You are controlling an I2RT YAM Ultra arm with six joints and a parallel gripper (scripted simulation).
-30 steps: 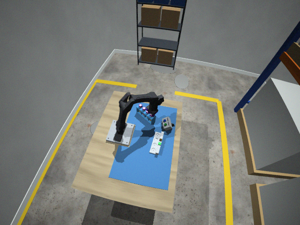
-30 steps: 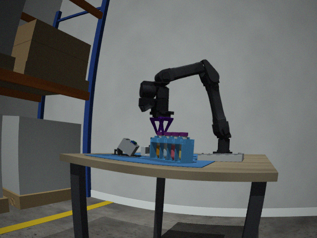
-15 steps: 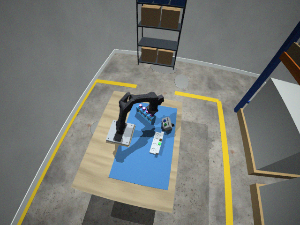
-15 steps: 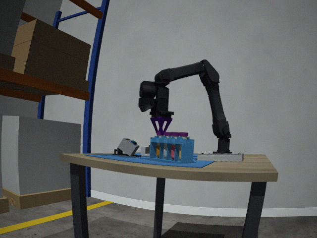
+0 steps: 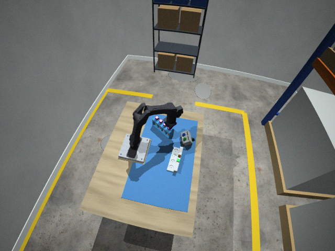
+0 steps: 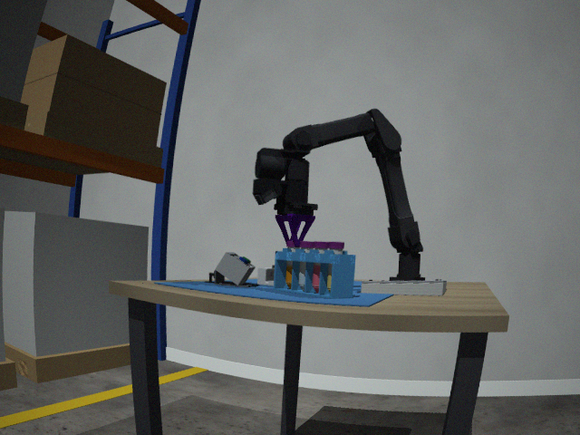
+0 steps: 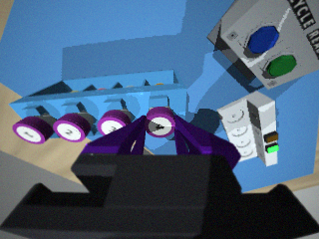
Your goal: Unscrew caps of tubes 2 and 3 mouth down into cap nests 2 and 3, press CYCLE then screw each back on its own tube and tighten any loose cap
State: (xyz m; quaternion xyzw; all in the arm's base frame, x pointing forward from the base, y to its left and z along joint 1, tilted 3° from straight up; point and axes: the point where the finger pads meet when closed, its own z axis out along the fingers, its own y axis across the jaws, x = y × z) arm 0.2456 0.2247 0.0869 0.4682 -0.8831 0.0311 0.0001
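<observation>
The green key is 150 mm ahead of my hand, 40 mm to the right of it and 50 mm below it. Also, from my hand: grey key desk (160 mm ahead, 20 mm to the right, 60 mm below); then blue key (140 mm ahead, 50 mm below).
</observation>
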